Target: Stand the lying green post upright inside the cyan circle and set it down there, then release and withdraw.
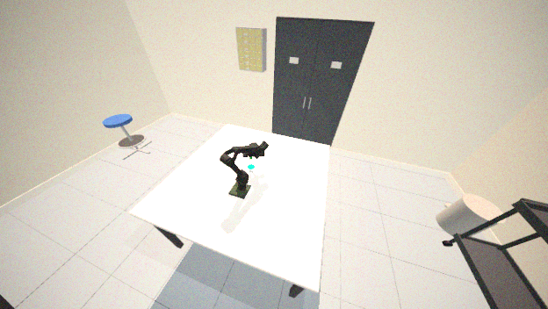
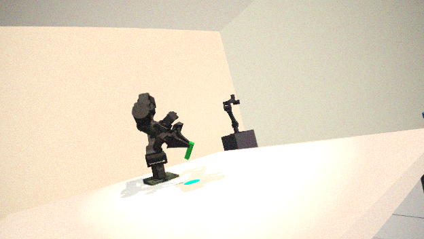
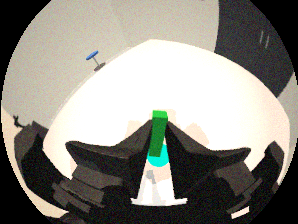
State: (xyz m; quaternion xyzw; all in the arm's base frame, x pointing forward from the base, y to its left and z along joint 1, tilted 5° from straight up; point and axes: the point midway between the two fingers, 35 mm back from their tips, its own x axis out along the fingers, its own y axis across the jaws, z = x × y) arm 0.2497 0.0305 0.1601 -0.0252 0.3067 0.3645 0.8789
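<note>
Now: the cyan circle 13 cm below my gripper tip, 4 cm behind it and 1 cm to the right of it. From my gripper tip the other things lie so: green post (2 cm below, 1 cm behind).
</note>
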